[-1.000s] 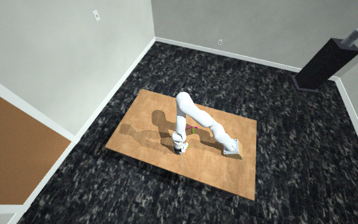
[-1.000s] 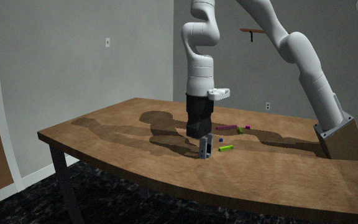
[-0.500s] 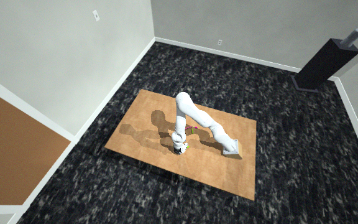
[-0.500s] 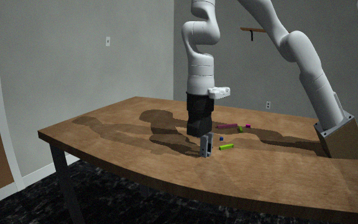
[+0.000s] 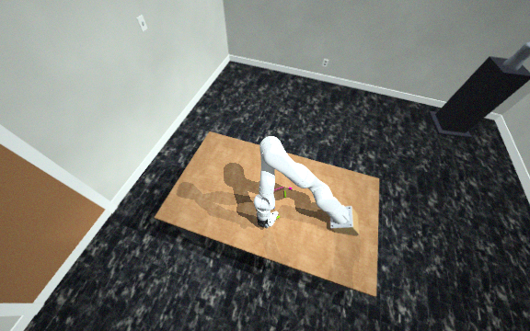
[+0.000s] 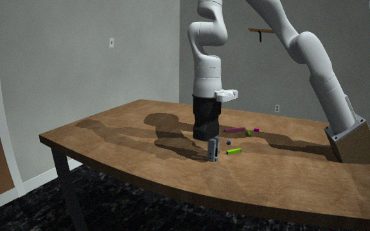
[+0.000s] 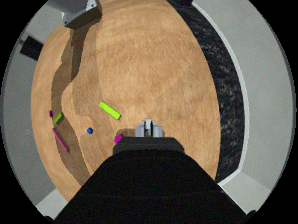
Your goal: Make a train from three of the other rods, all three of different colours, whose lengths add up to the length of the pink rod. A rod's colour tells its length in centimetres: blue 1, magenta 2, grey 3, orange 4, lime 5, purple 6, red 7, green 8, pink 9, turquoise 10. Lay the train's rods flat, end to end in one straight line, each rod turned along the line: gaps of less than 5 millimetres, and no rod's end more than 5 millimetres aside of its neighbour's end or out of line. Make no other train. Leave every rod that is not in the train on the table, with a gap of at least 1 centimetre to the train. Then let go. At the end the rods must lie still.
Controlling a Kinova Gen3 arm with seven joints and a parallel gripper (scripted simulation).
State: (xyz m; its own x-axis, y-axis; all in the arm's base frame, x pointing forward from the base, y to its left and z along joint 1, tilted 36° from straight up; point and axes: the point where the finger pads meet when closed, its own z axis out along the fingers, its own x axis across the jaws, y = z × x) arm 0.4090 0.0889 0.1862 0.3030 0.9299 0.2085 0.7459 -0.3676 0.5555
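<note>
Now: the blue rod 130 mm to the right of my hand, 30 mm behind it and 10 mm below it. From my hand the other things lie so: pink rod 270 mm to the right, 40 mm behind, 10 mm below; grey rod 10 mm below.
</note>
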